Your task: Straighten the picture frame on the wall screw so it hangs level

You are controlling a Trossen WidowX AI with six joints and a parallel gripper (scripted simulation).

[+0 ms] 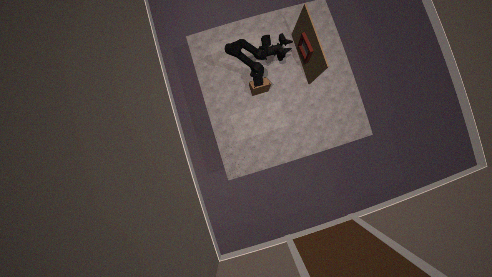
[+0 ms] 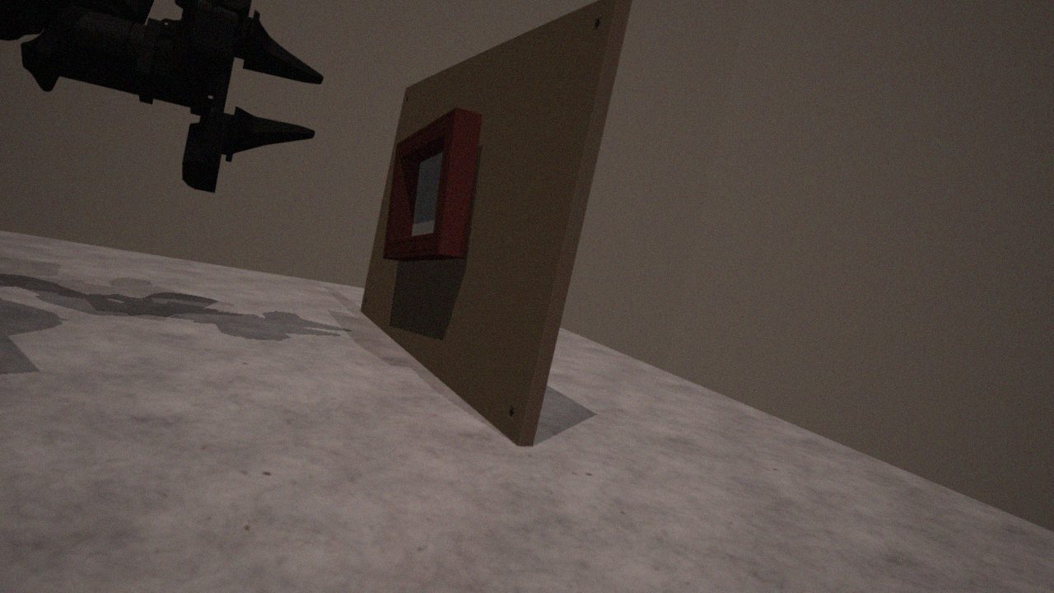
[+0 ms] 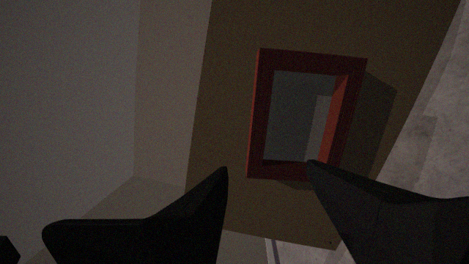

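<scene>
Right now my gripper tip is 120 mm short of the red picture frame, 10 mm to the left of it and 60 mm above it. From my gripper tip the other things lie so: tan wall board (130 mm ahead, 10 mm to the right, 60 mm below).
</scene>
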